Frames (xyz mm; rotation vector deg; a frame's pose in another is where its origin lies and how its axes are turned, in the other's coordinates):
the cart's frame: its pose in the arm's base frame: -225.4 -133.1 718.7 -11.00 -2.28 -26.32
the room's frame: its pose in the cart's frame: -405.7 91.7 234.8 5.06 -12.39 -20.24
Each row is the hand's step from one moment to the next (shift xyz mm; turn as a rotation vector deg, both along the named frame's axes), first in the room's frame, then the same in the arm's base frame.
Working: the room's frame: its pose in the arm's base frame: -546.9 170.0 900.0 -8.43 -17.71 -45.03

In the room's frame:
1: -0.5 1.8 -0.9 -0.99 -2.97 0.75
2: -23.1 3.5 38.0 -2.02 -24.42 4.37
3: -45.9 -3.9 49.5 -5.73 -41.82 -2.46
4: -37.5 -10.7 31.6 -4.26 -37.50 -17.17
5: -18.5 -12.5 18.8 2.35 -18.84 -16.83
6: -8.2 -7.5 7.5 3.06 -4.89 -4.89
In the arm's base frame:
1: 1.2 1.4 -1.0 -2.94 -1.23 0.43
2: -21.1 27.2 28.3 -19.75 -14.66 3.85
3: -44.1 40.2 31.8 -33.15 -26.00 -3.55
4: -39.5 25.4 17.8 -25.88 -27.56 -17.03
5: -25.3 8.3 11.9 -8.23 -18.86 -14.84
6: -12.4 2.1 4.5 -0.39 -6.67 -3.54

